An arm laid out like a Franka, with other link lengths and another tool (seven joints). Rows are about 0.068 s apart.
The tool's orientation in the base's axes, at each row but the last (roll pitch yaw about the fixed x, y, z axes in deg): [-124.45 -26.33 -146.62]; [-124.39 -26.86 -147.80]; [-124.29 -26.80 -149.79]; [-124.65 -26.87 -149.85]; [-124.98 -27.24 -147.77]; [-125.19 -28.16 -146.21]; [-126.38 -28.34 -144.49]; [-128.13 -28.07 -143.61]
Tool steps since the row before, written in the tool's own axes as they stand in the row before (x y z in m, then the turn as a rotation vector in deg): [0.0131 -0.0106 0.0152 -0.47 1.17 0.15]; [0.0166 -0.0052 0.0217 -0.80 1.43 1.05]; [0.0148 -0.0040 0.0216 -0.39 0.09 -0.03]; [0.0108 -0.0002 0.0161 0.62 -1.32 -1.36]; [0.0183 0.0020 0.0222 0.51 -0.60 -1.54]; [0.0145 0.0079 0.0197 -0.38 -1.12 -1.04]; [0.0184 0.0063 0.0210 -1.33 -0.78 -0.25]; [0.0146 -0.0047 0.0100 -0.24 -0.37 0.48]
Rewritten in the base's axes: [0.0004 -0.0219 0.0059 -0.33 0.42 -1.15]; [-0.0045 -0.0274 0.0004 -0.04 -0.10 -1.94]; [-0.0048 -0.0260 -0.0012 0.24 0.23 -0.23]; [-0.0051 -0.0184 -0.0031 0.06 0.46 1.94]; [-0.0102 -0.0266 -0.0044 -0.34 0.87 1.46]; [-0.0112 -0.0214 -0.0089 0.76 0.75 1.16]; [-0.0123 -0.0250 -0.0067 1.40 0.68 0.05]; [-0.0049 -0.0170 0.0047 0.53 -0.36 -0.12]
